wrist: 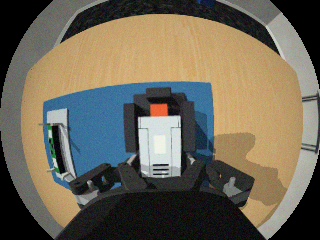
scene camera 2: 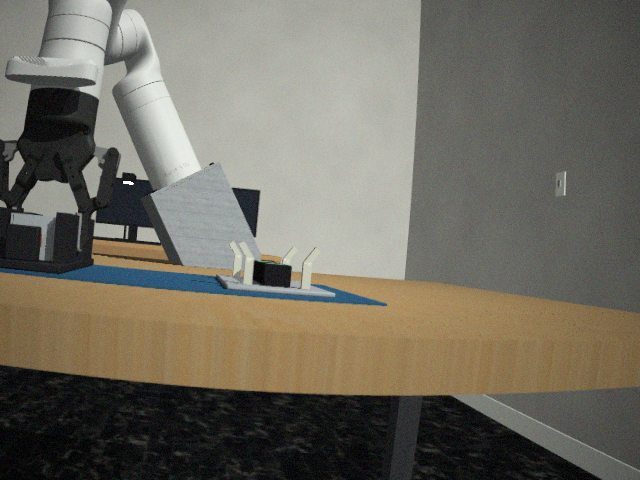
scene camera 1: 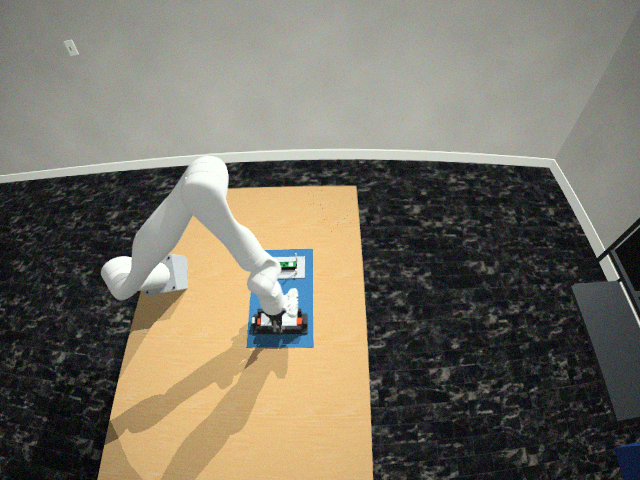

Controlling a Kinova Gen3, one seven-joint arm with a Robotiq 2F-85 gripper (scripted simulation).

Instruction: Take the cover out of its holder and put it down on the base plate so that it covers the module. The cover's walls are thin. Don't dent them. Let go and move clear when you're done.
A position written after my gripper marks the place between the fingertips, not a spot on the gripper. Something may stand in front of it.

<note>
In view: my gripper [scene camera 2: 45, 247] and a cover [wrist: 156, 160].
My gripper also shows in the wrist view [wrist: 161, 160].
</note>
